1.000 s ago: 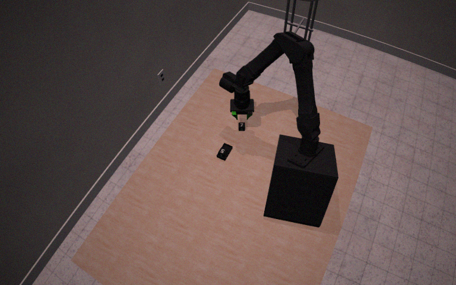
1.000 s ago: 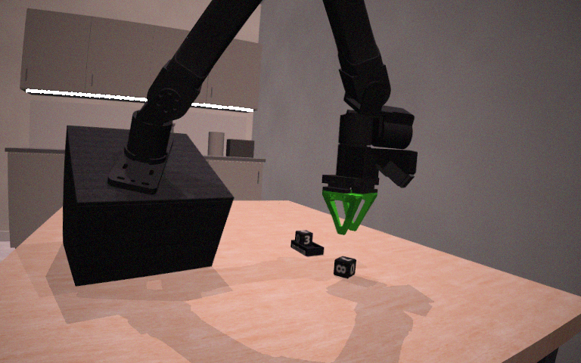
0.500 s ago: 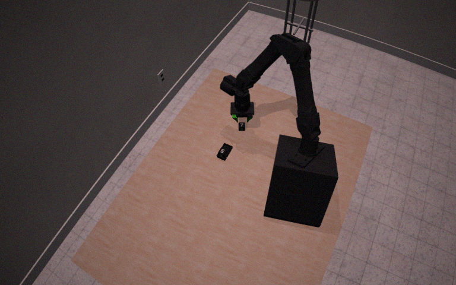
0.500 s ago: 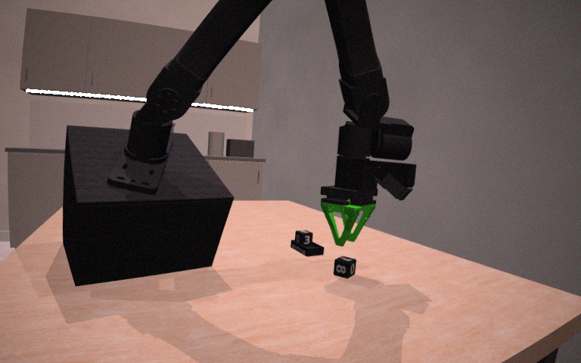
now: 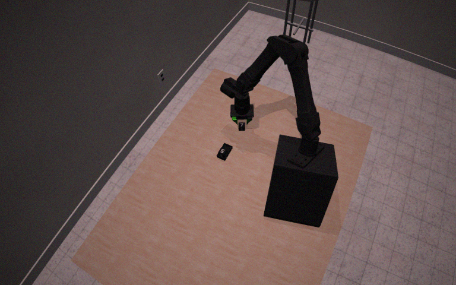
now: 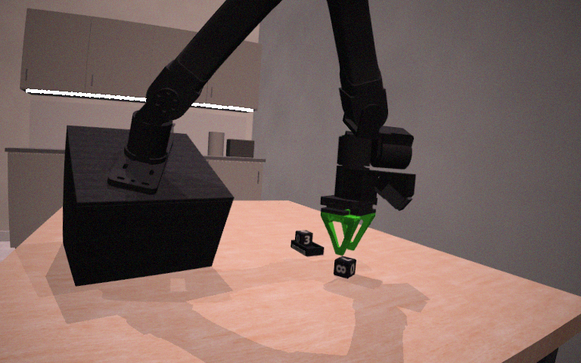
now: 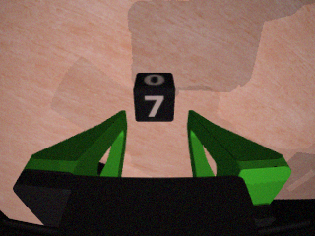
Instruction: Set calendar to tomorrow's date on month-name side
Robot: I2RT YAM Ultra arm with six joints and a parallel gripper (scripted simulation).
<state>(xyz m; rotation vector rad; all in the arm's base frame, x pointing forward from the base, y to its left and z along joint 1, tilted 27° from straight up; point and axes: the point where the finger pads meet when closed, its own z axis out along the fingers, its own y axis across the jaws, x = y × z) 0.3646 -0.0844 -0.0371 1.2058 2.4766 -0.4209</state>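
The black cube lies 4 cm below my hand. Round my hand: black tray 15 cm to the left, 4 cm below, 1 cm behind.
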